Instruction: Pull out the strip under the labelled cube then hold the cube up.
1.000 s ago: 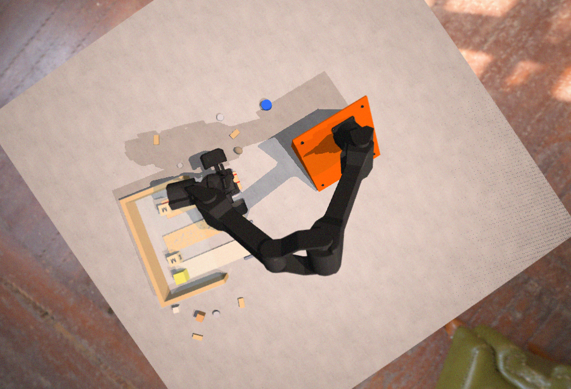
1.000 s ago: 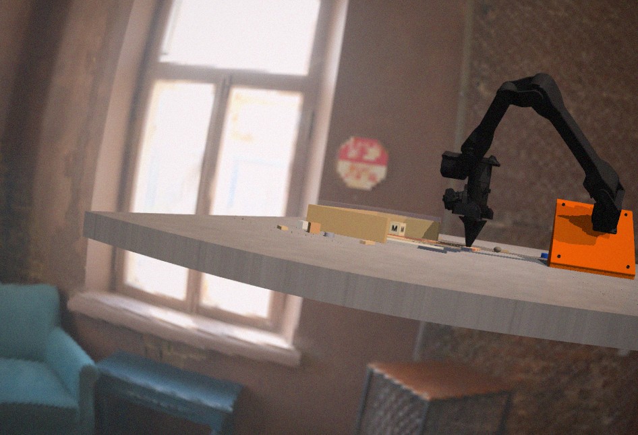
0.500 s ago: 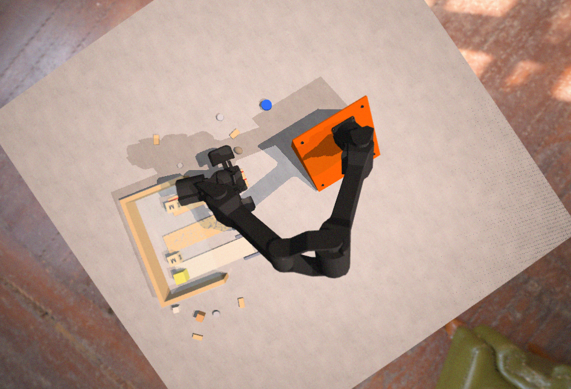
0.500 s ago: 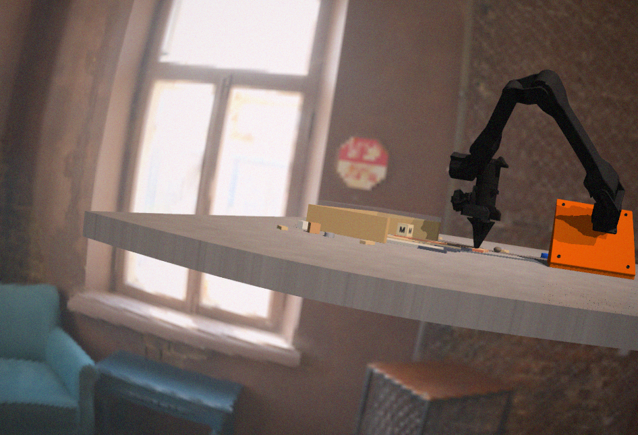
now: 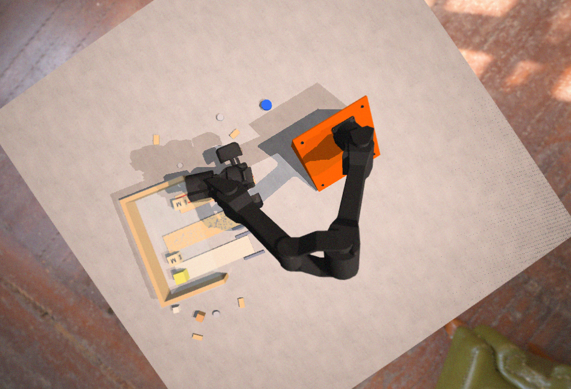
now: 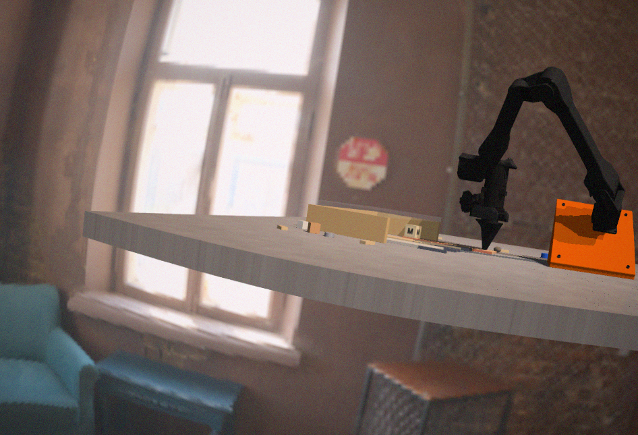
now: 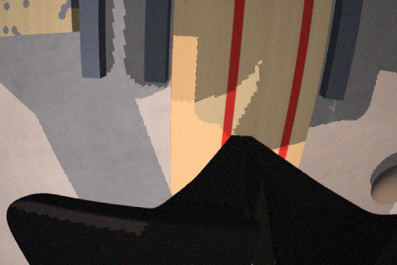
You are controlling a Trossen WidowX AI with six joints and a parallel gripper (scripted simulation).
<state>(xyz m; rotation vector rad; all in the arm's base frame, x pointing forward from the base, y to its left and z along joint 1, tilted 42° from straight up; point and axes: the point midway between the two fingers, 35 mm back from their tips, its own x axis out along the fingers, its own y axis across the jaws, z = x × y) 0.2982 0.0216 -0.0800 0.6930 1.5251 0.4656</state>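
Right now the speckled strip is 18 cm ahead of my gripper tip and 7 cm to the left of it. Round my gripper tip: blue disc 17 cm behind, 15 cm to the right.
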